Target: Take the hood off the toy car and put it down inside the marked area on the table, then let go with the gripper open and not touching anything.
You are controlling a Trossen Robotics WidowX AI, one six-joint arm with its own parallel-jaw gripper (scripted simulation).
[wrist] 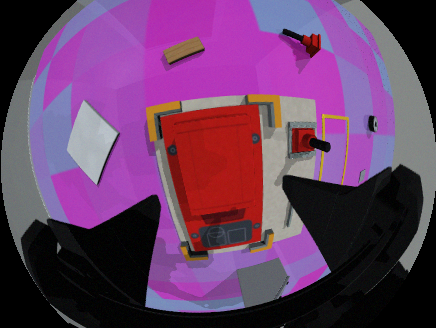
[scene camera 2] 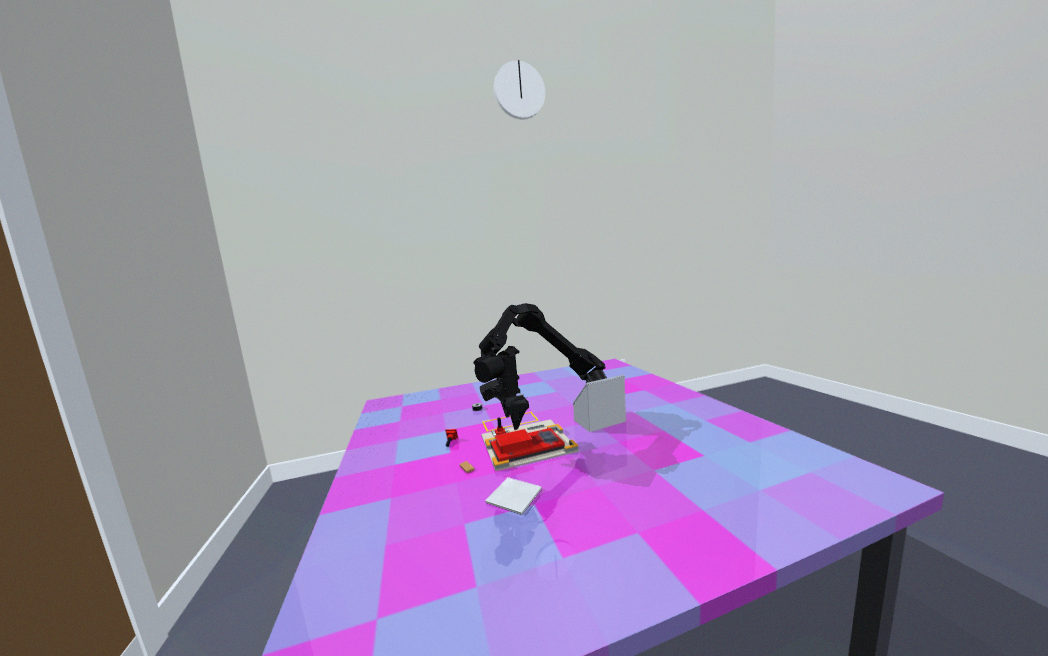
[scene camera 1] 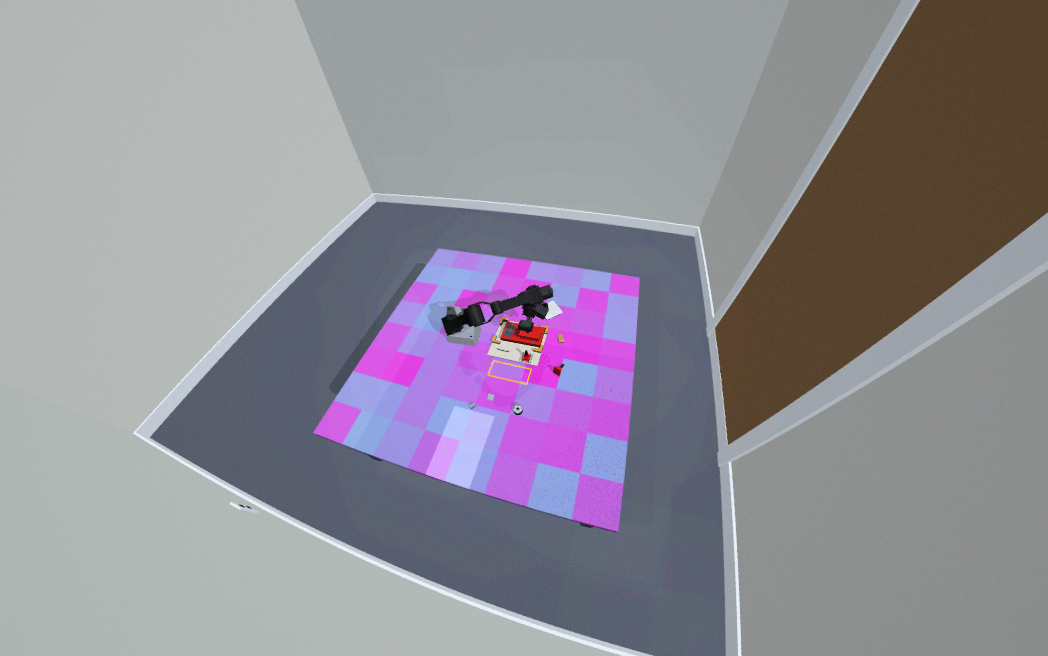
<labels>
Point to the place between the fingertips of the gripper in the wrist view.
222, 192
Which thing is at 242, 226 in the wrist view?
A toy car.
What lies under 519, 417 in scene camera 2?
The gripper.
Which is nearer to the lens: the red hood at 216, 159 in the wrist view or the white flat plate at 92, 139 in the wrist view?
The red hood.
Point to a toy car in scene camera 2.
545, 441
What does the gripper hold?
Nothing.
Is the gripper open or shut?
Open.
</labels>
